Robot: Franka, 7 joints.
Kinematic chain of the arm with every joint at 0, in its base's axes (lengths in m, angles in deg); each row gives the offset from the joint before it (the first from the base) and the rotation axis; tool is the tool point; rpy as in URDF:
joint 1: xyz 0 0 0.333 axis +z
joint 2: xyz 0 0 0 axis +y
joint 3: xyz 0 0 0.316 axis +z
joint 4: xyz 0.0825 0 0 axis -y
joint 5: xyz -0.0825 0 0.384 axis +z
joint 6: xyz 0 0 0 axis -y
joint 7: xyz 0.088 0 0 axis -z
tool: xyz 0 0 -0.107 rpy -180 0 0
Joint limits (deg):
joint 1: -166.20..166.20
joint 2: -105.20..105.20
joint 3: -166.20..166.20
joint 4: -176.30..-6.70
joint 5: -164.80..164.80
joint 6: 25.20..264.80
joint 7: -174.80..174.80
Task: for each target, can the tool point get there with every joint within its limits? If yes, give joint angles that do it. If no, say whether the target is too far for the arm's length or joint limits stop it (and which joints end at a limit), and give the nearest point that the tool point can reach.
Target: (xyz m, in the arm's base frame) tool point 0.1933 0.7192 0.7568
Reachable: yes | joints -91.33 -60.33 84.92 -23.63 -7.85 157.73 81.31
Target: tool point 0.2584 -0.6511 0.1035
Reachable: yes | joints -46.27 88.14 -35.38 -36.05 -31.74 67.49 126.33
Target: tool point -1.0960 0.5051 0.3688
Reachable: no: too far | nearest point -0.7788 0.3589 0.3584 | short by 0.349 m
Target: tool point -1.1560 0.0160 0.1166
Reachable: no: too far | nearest point -0.8432 0.0117 0.1752 | short by 0.318 m
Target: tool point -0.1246 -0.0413 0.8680
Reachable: yes | joints 140.64 -73.93 18.51 -128.94 70.48 170.01 -97.38
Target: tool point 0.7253 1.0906 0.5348
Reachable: no: too far | nearest point 0.4695 0.7060 0.4636 | short by 0.467 m
